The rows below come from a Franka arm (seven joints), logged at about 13 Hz.
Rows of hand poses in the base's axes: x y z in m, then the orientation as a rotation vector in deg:
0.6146 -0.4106 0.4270 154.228 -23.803 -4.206
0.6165 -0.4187 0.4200 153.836 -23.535 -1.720
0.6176 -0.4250 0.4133 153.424 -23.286 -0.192
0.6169 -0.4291 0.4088 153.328 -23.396 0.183
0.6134 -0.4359 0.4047 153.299 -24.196 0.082
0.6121 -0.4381 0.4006 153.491 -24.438 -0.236
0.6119 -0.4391 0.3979 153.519 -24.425 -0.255
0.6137 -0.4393 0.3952 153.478 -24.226 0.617
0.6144 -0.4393 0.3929 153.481 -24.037 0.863
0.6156 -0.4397 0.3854 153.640 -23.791 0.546
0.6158 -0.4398 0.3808 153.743 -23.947 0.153
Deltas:
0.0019 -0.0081 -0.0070 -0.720 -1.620 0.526
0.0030 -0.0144 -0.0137 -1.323 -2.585 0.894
0.0023 -0.0185 -0.0182 -1.446 -2.852 0.866
-0.0012 -0.0253 -0.0223 -1.376 -2.912 0.287
-0.0025 -0.0275 -0.0264 -1.126 -2.756 0.086
-0.0027 -0.0285 -0.0291 -1.098 -2.745 0.095
-0.0009 -0.0287 -0.0318 -1.253 -3.313 0.361
-0.0002 -0.0287 -0.0341 -1.297 -3.454 0.530
0.0010 -0.0291 -0.0416 -1.135 -3.213 0.668
0.0012 -0.0292 -0.0462 -0.975 -2.979 0.509

